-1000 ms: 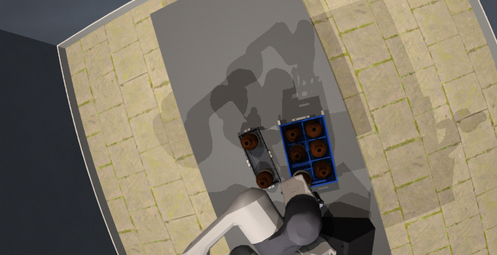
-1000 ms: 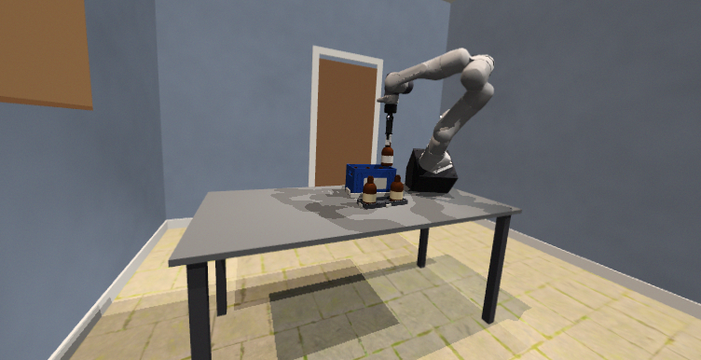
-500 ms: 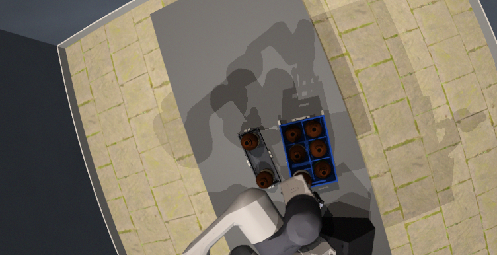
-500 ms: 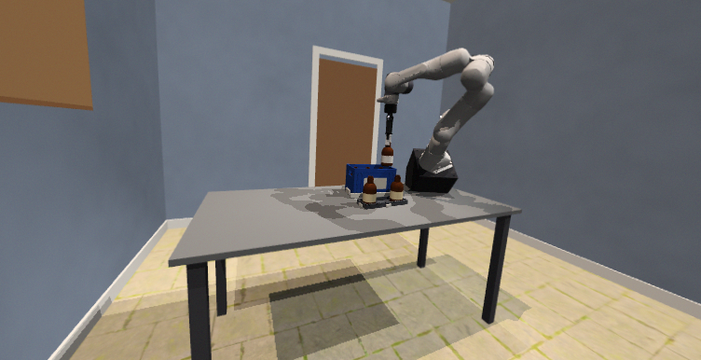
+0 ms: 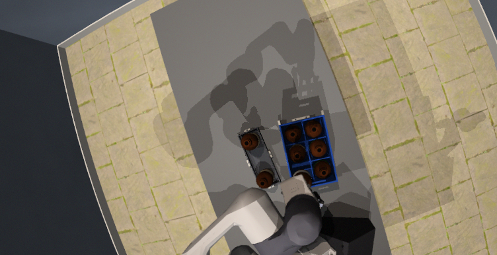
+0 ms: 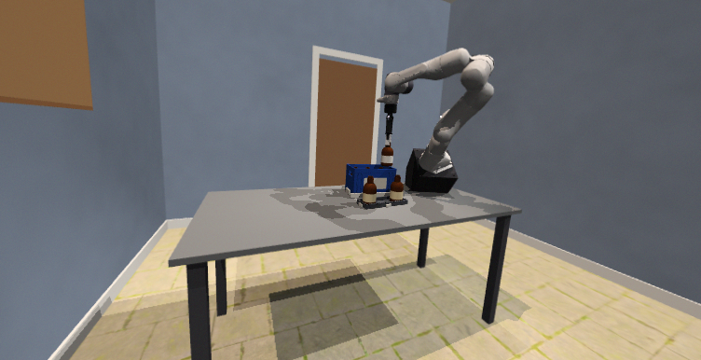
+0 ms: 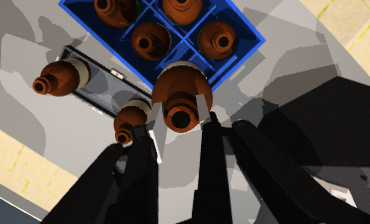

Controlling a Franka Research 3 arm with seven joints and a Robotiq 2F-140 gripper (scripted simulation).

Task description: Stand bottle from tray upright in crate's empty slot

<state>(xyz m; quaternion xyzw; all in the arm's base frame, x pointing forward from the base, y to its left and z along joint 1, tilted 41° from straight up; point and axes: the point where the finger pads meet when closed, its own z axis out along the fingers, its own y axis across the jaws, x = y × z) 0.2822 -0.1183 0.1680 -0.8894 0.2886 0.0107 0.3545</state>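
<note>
Right now my hand is 90 mm above the brown bottle. From my hand the other things lie so: dark tray: 80 mm ahead, 180 mm to the left, 340 mm below; then blue crate: 90 mm ahead, 40 mm to the right, 270 mm below.
</note>
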